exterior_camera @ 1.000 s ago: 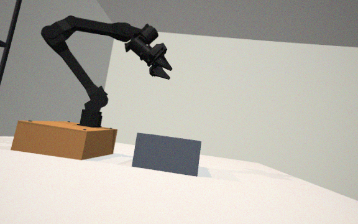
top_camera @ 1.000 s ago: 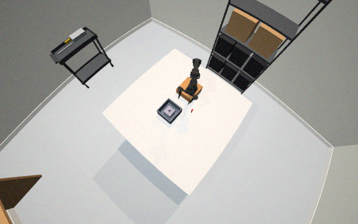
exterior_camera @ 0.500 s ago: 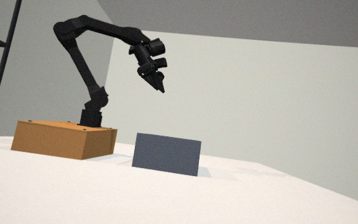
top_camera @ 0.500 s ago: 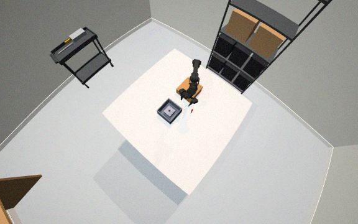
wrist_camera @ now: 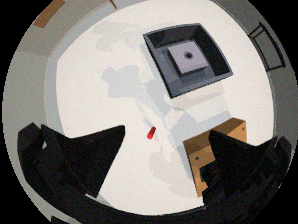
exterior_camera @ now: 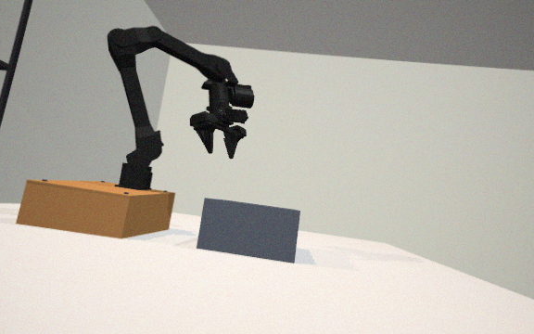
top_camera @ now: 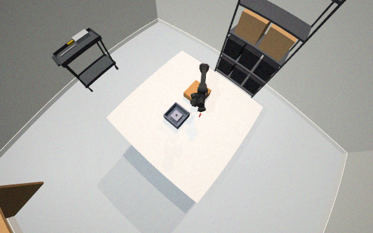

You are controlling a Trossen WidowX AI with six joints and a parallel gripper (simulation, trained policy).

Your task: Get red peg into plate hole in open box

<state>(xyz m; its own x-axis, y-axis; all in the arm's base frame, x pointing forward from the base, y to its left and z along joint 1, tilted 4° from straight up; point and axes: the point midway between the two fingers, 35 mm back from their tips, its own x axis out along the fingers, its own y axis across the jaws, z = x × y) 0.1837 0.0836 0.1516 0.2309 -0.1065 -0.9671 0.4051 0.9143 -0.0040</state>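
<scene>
Right now my gripper tip is 18 cm above the red peg, 6 cm to the right of it and 3 cm past it. Round my gripper tip: light grey plate 17 cm below, 13 cm ahead, 12 cm to the right; then dark grey box 19 cm below, 13 cm ahead, 12 cm to the right.
</scene>
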